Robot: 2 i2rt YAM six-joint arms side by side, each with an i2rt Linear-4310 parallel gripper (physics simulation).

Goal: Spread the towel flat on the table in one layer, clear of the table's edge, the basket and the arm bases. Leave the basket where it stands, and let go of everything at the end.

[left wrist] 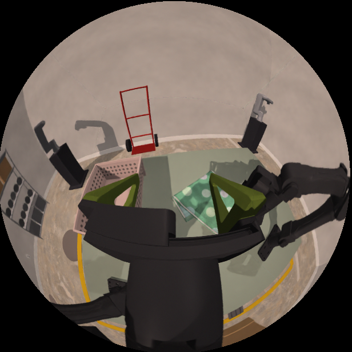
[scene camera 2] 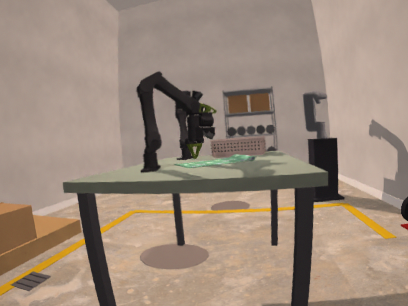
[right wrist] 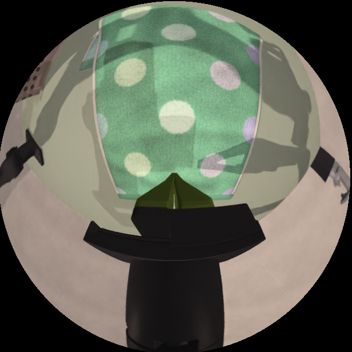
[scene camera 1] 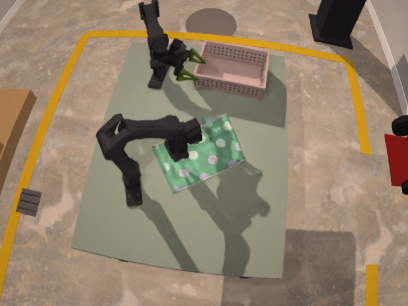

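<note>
The green polka-dot towel (scene camera 1: pixel 202 170) (scene camera 2: pixel 215 162) (left wrist: pixel 200 192) (right wrist: pixel 150 95) lies folded mid-table; a paler corner of another layer sticks out at its upper edge in scene camera 1. The pink basket (scene camera 1: pixel 230 88) (scene camera 2: pixel 237 146) (right wrist: pixel 35 80) stands above the towel in scene camera 1. My left gripper (scene camera 1: pixel 200 70) (left wrist: pixel 174 176) is open and empty, high up, at the basket's left side in scene camera 1. My right gripper (scene camera 2: pixel 195 157) (right wrist: pixel 173 176) is shut, its tips a little above the towel near one short edge, with no cloth seen between them; scene camera 1 hides its fingers.
The left arm's base (scene camera 1: pixel 156 81) stands left of the basket in scene camera 1, and the right arm's base (scene camera 1: pixel 133 196) stands at the lower left of the towel. The table (scene camera 1: pixel 110 230) (scene camera 2: pixel 200 183) has its near edge well below the towel there.
</note>
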